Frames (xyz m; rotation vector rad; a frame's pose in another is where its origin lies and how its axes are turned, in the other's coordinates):
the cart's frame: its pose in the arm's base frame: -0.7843 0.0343 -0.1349 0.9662 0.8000 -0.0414
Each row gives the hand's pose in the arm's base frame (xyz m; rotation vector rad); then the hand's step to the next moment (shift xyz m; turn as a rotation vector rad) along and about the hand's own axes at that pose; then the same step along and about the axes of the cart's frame.
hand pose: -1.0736 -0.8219 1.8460 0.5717 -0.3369 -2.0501
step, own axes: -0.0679 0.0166 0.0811 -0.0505 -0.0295 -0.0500
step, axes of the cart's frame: -0.0435 0.0975 -0.0084 0.0638 0.0135 -0.0408
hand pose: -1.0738 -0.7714 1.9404 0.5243 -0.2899 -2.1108
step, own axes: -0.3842 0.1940 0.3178 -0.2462 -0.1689 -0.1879
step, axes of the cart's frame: -0.0879 0.5202 0.0892 0.2590 0.0861 -0.2235
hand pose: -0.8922 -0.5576 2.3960 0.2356 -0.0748 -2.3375
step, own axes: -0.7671 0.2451 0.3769 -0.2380 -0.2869 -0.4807
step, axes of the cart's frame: 0.2429 0.8170 0.2532 0.4501 -0.0949 -0.3980
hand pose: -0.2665 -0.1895 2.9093 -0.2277 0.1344 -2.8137
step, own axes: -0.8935 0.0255 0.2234 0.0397 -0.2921 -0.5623
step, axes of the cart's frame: 0.6544 0.5352 0.3664 0.2530 -0.2715 -0.5151
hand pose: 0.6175 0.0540 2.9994 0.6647 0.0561 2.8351
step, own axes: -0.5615 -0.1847 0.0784 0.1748 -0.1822 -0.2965
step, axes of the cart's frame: 0.5385 0.1012 0.2352 0.0205 -0.1073 -0.3738
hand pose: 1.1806 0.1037 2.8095 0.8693 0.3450 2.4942
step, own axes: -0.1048 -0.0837 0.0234 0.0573 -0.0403 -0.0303
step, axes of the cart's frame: 0.1321 0.0060 0.0323 -0.0076 0.0134 -0.0747
